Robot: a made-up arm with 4 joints.
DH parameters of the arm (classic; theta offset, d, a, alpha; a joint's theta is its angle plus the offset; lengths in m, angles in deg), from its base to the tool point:
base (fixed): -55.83 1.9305 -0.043 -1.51
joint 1: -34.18 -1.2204 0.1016 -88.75
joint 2: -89.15 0.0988 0.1 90
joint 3: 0 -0.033 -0.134 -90
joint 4: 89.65 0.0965 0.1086 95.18
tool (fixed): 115.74 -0.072 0 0
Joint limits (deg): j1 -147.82..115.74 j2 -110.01..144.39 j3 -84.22..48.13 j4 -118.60..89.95
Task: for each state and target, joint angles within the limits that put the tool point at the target. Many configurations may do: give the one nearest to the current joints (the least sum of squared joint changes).
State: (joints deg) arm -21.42 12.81 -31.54 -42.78
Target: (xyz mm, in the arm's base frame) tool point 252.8 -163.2 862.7
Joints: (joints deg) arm 11.64 -11.19 -59.06 -36.28
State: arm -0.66 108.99 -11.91 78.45
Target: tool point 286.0 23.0 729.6
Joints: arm 9.98 107.97 -35.28 72.78
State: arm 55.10 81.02 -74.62 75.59
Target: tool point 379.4 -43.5 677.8
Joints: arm 20.49 94.98 -70.42 61.92
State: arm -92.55 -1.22 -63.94 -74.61
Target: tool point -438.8 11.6 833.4
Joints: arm -123.47 21.70 -81.52 -43.02
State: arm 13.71 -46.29 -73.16 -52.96
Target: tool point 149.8 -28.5 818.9
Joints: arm -32.68 -96.96 -52.49 -78.02
